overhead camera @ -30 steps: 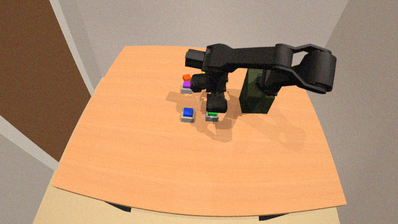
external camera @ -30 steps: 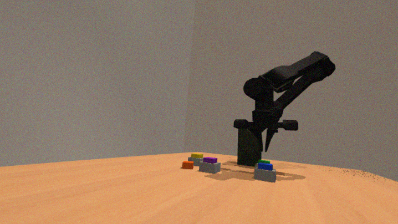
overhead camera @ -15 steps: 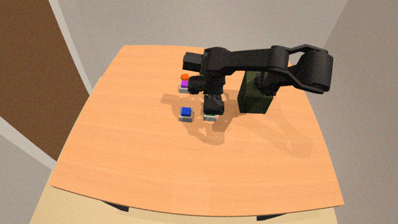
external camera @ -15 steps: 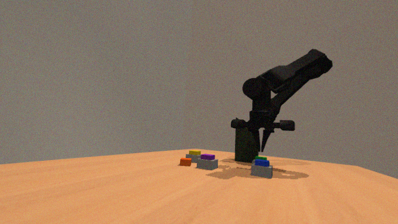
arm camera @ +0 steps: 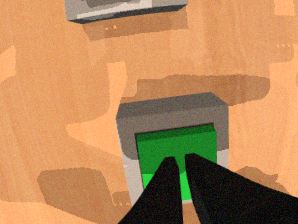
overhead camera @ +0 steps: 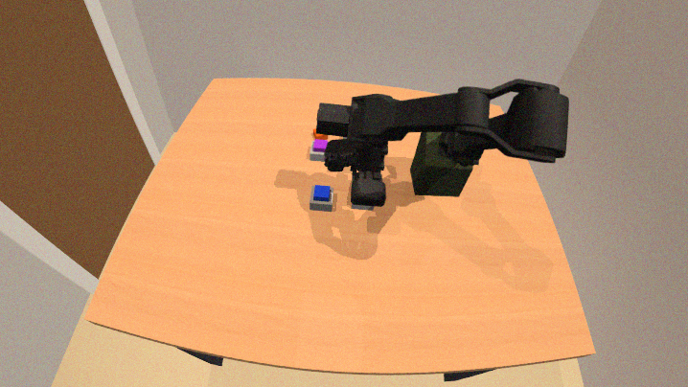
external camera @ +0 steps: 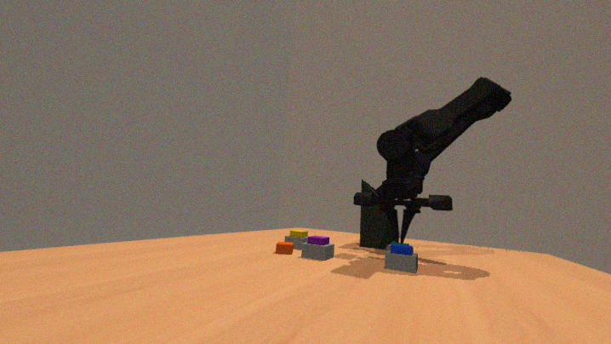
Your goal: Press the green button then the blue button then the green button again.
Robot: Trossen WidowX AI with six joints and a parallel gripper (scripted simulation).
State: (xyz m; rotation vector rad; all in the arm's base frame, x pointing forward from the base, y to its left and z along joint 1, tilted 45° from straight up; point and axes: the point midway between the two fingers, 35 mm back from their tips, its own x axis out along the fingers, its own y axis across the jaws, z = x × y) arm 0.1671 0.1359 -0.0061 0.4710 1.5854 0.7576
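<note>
The green button is 1 cm below my gripper tip. From my gripper tip the other things lie so: purple button 12 cm to the right, 12 cm ahead; then yellow button 22 cm to the right, 5 cm ahead; then blue button 9 cm ahead, 2 cm to the left.
</note>
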